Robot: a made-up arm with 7 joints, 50 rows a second.
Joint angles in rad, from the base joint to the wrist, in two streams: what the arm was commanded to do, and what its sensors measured. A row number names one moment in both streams.
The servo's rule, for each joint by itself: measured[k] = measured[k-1] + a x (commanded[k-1-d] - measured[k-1]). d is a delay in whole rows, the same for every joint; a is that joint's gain. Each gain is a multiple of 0.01, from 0.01 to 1. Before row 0 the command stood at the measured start. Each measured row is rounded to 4 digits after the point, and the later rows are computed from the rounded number. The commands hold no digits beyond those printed.
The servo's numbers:
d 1
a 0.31 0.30 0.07 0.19 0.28 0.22 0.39
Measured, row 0: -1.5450 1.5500 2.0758 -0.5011 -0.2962 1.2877 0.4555
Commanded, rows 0 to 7: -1.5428 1.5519 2.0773 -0.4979 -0.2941 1.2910 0.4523; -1.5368 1.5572 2.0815 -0.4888 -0.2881 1.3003 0.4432; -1.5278 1.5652 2.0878 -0.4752 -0.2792 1.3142 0.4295; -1.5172 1.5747 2.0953 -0.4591 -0.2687 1.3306 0.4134; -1.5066 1.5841 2.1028 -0.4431 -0.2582 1.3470 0.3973; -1.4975 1.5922 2.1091 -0.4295 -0.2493 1.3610 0.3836; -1.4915 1.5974 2.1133 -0.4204 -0.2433 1.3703 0.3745; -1.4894 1.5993 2.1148 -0.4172 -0.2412 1.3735 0.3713
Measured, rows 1 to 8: -1.5450 1.5500 2.0758 -0.5011 -0.2962 1.2877 0.4555; -1.5443 1.5506 2.0759 -0.5005 -0.2956 1.2884 0.4543; -1.5420 1.5526 2.0763 -0.4983 -0.2935 1.2910 0.4500; -1.5376 1.5564 2.0771 -0.4939 -0.2895 1.2961 0.4420; -1.5313 1.5619 2.0784 -0.4873 -0.2837 1.3037 0.4308; -1.5236 1.5686 2.0801 -0.4789 -0.2766 1.3132 0.4177; -1.5155 1.5757 2.0821 -0.4695 -0.2690 1.3237 0.4044; -1.5081 1.5822 2.0843 -0.4602 -0.2618 1.3340 0.3927
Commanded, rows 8 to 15: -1.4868 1.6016 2.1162 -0.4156 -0.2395 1.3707 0.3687; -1.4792 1.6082 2.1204 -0.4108 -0.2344 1.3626 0.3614; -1.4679 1.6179 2.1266 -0.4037 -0.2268 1.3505 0.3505; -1.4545 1.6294 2.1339 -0.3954 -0.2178 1.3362 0.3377; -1.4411 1.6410 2.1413 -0.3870 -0.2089 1.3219 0.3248; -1.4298 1.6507 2.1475 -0.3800 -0.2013 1.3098 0.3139; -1.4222 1.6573 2.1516 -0.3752 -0.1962 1.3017 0.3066; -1.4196 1.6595 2.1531 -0.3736 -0.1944 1.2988 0.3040
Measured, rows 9 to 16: -1.5023 1.5873 2.0864 -0.4520 -0.2560 1.3427 0.3844; -1.4975 1.5916 2.0885 -0.4451 -0.2514 1.3489 0.3783; -1.4918 1.5966 2.0907 -0.4386 -0.2466 1.3519 0.3717; -1.4844 1.6030 2.0932 -0.4320 -0.2411 1.3516 0.3634; -1.4751 1.6109 2.0960 -0.4250 -0.2346 1.3482 0.3534; -1.4646 1.6199 2.0992 -0.4178 -0.2274 1.3424 0.3422; -1.4538 1.6291 2.1026 -0.4106 -0.2201 1.3352 0.3312; -1.4440 1.6376 2.1060 -0.4039 -0.2134 1.3278 0.3216
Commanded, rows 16 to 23: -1.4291 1.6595 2.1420 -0.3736 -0.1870 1.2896 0.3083; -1.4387 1.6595 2.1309 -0.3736 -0.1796 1.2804 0.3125; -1.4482 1.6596 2.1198 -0.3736 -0.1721 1.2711 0.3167; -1.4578 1.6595 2.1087 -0.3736 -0.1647 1.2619 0.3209; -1.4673 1.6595 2.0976 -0.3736 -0.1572 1.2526 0.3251; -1.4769 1.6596 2.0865 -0.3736 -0.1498 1.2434 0.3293; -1.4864 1.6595 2.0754 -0.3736 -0.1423 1.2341 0.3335; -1.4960 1.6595 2.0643 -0.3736 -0.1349 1.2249 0.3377
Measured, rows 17 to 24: -1.4364 1.6442 2.1093 -0.3981 -0.2081 1.3214 0.3147; -1.4341 1.6488 2.1116 -0.3934 -0.2022 1.3144 0.3122; -1.4355 1.6520 2.1130 -0.3896 -0.1959 1.3069 0.3123; -1.4394 1.6543 2.1135 -0.3866 -0.1892 1.2990 0.3140; -1.4451 1.6559 2.1132 -0.3841 -0.1823 1.2908 0.3167; -1.4520 1.6570 2.1121 -0.3821 -0.1753 1.2824 0.3200; -1.4597 1.6578 2.1103 -0.3805 -0.1682 1.2738 0.3236; -1.4680 1.6583 2.1079 -0.3792 -0.1609 1.2651 0.3275
